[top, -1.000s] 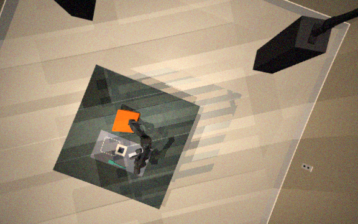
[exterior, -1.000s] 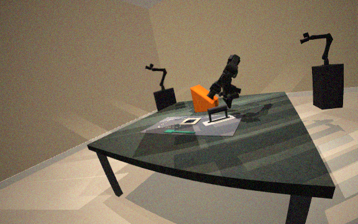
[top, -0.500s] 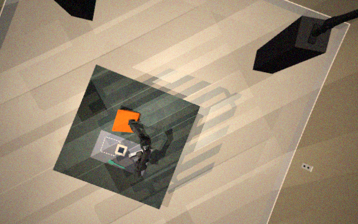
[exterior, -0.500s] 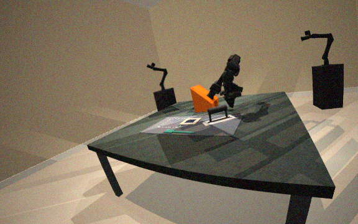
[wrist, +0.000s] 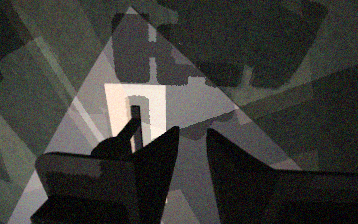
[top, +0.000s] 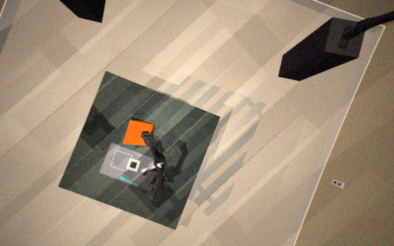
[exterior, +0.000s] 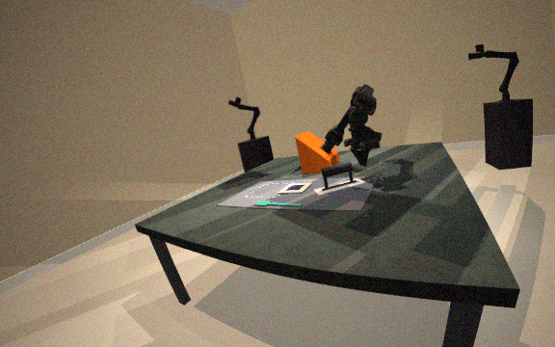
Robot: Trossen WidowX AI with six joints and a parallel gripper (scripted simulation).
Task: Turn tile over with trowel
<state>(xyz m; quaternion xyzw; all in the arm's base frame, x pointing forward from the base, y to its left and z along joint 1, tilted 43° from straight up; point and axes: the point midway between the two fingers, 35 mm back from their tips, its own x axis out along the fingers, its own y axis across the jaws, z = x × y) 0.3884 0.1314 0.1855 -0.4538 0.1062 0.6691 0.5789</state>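
My gripper tip is now 9 cm to the left of the grey trowel, 4 cm above it and 3 cm past it. Round my gripper tip: grey mat: 29 cm to the right, 10 cm below; tile: 30 cm to the right, 7 cm below, 3 cm behind; teal trowel: 34 cm to the right, 14 cm ahead, 8 cm below.
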